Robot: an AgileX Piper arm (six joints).
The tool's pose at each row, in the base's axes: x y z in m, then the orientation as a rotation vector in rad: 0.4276 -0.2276 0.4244 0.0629 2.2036 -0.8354; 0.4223 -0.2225 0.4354 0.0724 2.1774 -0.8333; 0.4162 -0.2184 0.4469 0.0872 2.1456 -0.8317; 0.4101 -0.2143 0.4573 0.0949 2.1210 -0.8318; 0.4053 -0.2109 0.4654 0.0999 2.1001 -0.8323; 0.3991 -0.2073 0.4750 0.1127 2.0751 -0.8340; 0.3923 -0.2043 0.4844 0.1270 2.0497 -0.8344; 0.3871 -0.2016 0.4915 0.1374 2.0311 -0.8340
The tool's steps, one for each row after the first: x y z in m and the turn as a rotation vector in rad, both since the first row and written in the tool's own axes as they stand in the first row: -0.0048 -0.0036 -0.0118 0.0077 -0.0217 0.0138; -0.0091 -0.0084 -0.0238 0.0189 -0.0468 0.0324; -0.0126 -0.0127 -0.0353 0.0274 -0.0669 0.0438; -0.0154 -0.0159 -0.0444 0.0345 -0.0844 0.0523; -0.0183 -0.0201 -0.0552 0.0460 -0.1029 0.0666; -0.0205 -0.0249 -0.0660 0.0572 -0.1215 0.0826; -0.0222 -0.0282 -0.0744 0.0650 -0.1353 0.0946
